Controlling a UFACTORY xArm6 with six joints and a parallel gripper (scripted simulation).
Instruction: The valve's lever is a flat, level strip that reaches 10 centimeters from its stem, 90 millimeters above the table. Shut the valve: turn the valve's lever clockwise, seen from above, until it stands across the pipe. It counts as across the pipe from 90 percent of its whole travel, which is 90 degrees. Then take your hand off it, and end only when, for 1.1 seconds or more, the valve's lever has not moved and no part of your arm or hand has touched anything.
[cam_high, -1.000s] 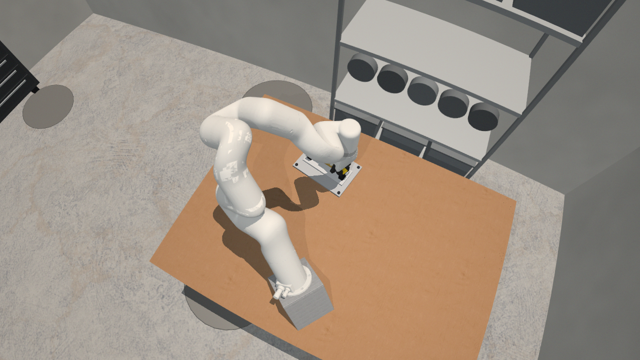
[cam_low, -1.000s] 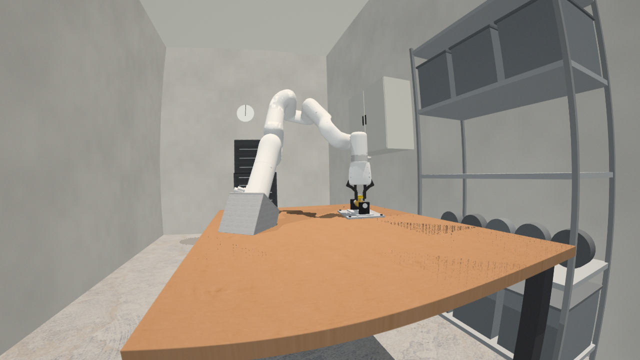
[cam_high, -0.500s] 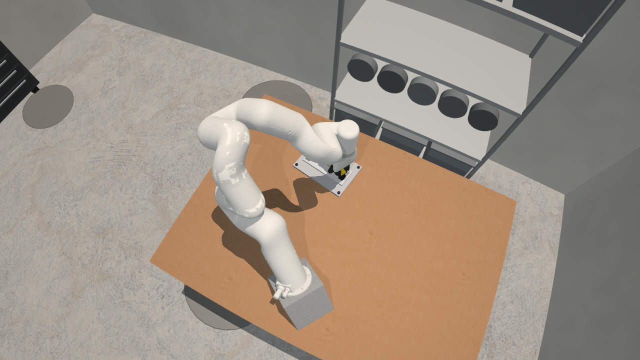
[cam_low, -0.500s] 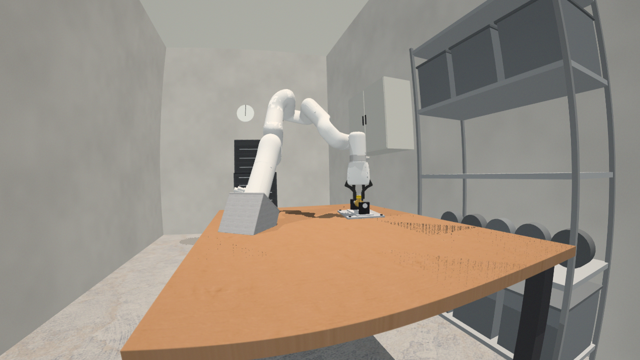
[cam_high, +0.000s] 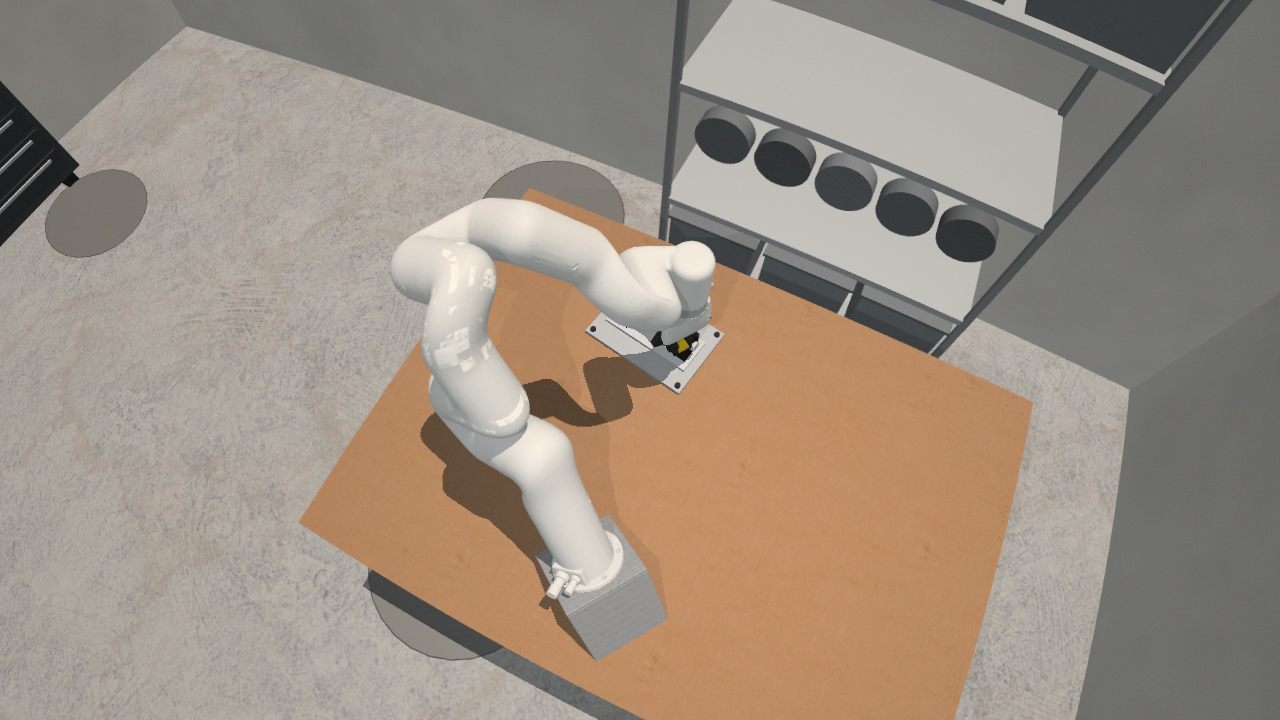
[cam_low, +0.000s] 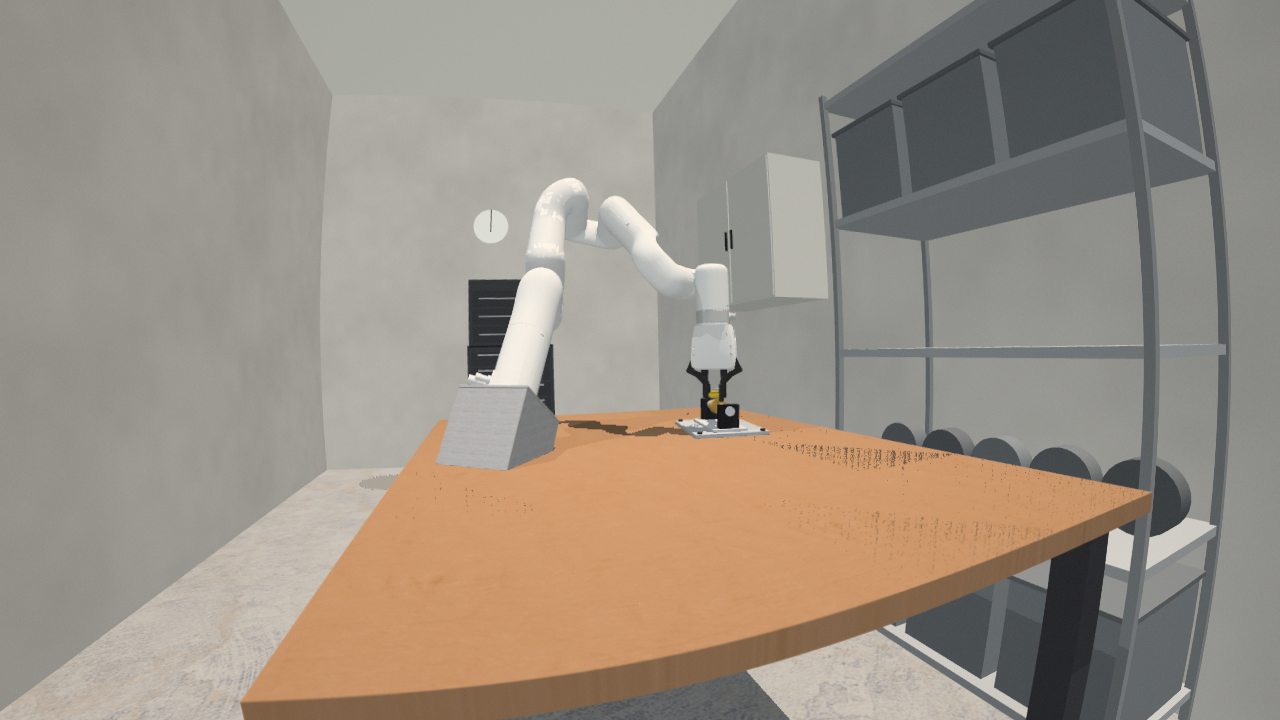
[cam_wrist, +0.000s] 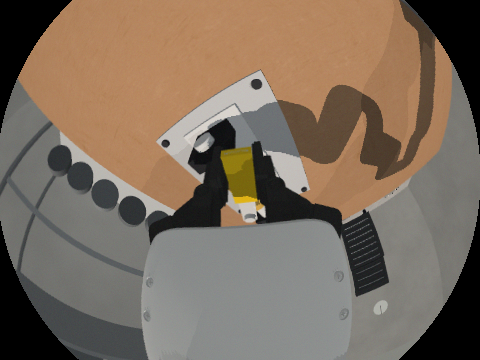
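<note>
My hand is 4 cm to the right of the valve lever and 3 cm short of it.
</note>
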